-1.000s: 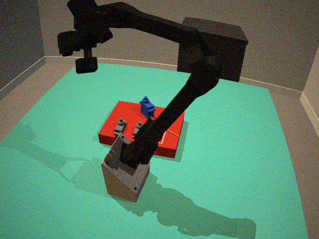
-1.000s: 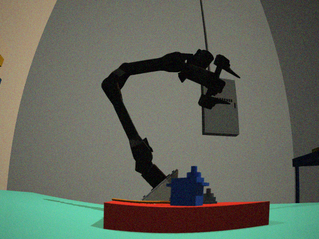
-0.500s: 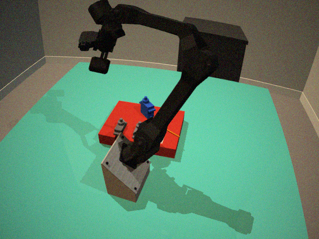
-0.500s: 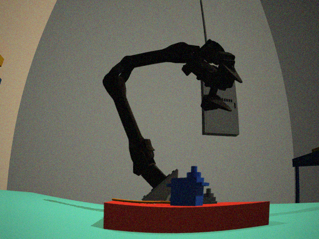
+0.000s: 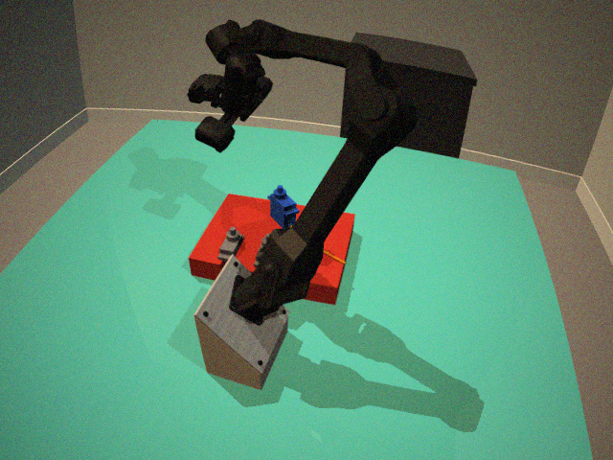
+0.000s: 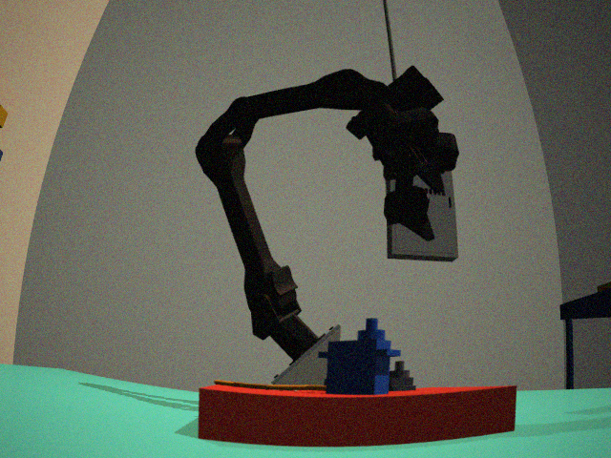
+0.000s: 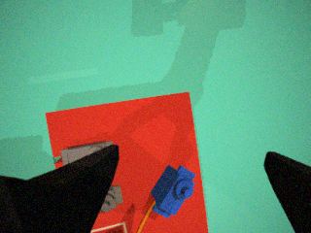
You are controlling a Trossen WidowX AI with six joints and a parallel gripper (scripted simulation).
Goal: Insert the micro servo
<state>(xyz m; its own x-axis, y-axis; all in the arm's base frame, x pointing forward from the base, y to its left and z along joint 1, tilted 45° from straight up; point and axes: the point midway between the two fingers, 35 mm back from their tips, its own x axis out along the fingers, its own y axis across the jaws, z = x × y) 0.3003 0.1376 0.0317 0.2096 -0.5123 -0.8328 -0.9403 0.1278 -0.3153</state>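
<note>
My gripper tip is now 10 mm short of the red deck, 100 mm to the left of it and 230 mm above it.
</note>
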